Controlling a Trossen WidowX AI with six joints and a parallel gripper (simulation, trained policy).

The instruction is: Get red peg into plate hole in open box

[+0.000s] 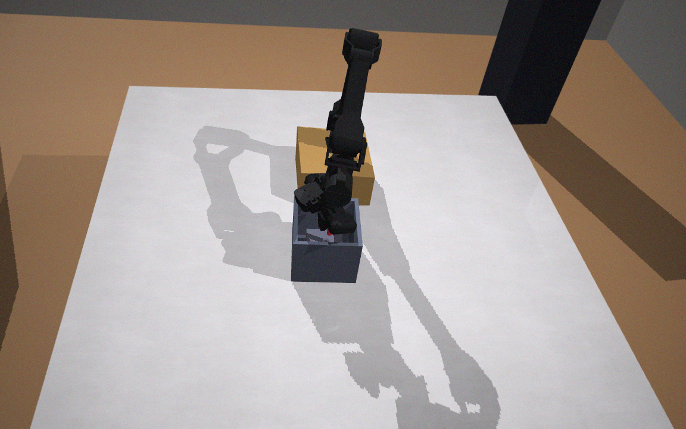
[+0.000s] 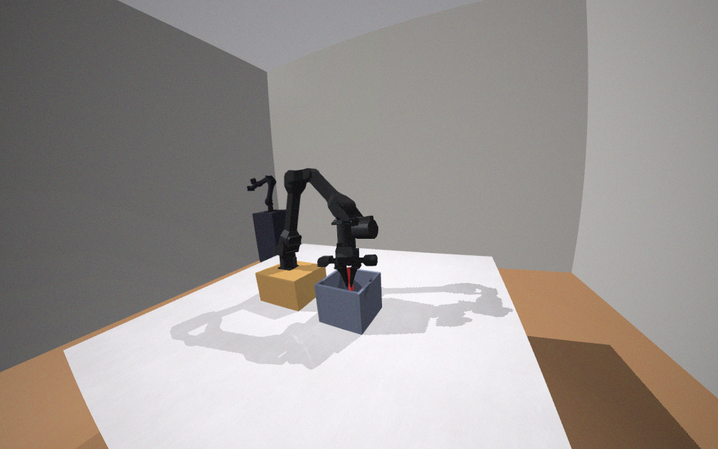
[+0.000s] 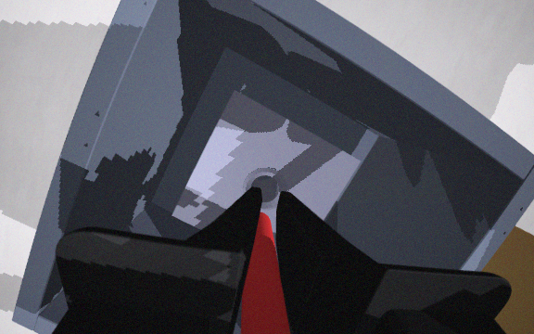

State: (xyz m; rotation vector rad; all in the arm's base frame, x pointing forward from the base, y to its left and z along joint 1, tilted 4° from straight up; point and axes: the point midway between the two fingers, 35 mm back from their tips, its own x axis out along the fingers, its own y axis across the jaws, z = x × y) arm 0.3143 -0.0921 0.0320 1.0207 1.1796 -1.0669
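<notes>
My gripper tip is 2 cm to the right of the red peg and 2 cm below it. Round my gripper tip: plate (7 cm below, 1 cm to the left).
</notes>
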